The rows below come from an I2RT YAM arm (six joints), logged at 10 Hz.
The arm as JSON. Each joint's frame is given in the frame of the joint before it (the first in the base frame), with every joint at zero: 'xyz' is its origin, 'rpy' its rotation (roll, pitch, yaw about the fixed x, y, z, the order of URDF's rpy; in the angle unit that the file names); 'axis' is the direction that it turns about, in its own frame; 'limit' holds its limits. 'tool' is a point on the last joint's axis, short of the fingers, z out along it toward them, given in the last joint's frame.
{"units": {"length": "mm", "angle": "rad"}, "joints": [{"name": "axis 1", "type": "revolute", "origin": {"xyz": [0.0, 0.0, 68.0], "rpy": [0.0, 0.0, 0.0]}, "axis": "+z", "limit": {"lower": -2.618, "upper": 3.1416}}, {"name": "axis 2", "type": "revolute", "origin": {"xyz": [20.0, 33.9, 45.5], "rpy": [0.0, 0.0, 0.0]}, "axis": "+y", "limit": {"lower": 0.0, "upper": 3.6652}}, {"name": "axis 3", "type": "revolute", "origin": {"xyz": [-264.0, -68.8, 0.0], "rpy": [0.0, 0.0, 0.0]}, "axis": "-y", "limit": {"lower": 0.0, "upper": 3.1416}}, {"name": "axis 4", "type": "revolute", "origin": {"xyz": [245.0, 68.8, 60.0], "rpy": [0.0, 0.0, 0.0]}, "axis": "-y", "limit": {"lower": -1.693, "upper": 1.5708}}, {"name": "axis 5", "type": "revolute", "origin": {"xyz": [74.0, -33.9, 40.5], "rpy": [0.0, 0.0, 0.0]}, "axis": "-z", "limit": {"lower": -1.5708, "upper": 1.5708}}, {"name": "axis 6", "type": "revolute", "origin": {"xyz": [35.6, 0.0, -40.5], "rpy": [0.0, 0.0, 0.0]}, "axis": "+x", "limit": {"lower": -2.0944, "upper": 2.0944}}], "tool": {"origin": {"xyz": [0.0, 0.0, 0.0], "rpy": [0.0, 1.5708, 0.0]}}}
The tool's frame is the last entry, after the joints.
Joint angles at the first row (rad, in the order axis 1, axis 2, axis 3, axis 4, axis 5, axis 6):
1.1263, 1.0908, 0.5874, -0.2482, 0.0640, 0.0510
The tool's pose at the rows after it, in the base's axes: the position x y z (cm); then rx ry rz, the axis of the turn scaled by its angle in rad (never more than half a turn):
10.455 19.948 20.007 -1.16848 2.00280 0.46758
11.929 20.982 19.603 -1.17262 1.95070 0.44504
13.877 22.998 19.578 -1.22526 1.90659 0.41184
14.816 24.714 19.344 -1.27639 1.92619 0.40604
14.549 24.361 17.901 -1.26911 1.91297 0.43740
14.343 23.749 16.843 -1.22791 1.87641 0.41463
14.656 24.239 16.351 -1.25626 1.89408 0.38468
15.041 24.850 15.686 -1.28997 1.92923 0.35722
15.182 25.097 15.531 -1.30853 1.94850 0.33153
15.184 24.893 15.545 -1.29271 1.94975 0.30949
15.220 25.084 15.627 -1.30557 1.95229 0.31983
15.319 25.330 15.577 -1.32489 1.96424 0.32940
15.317 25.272 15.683 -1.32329 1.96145 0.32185
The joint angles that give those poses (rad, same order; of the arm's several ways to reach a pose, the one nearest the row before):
1.1030, 1.1088, 0.5515, -0.1497, 0.0949, 0.0030
1.0667, 1.1891, 0.5649, -0.0456, 0.0871, -0.0580
1.0366, 1.3155, 0.6433, 0.0074, 0.0660, -0.1379
1.0364, 1.4095, 0.7205, -0.0182, 0.0460, -0.1552
1.0359, 1.4207, 0.6574, 0.0762, 0.0276, -0.1487
1.0356, 1.4195, 0.5883, 0.1898, 0.0635, -0.1552
1.0359, 1.4592, 0.6120, 0.1718, 0.0712, -0.1696
1.0355, 1.5098, 0.6452, 0.1388, 0.0733, -0.1762
1.0368, 1.5274, 0.6658, 0.1059, 0.0828, -0.1817
1.0358, 1.5203, 0.6586, 0.1087, 0.1041, -0.1803
1.0365, 1.5255, 0.6700, 0.0958, 0.0918, -0.1818
1.0360, 1.5382, 0.6866, 0.0746, 0.0756, -0.1826
1.0357, 1.5333, 0.6864, 0.0715, 0.0816, -0.1856

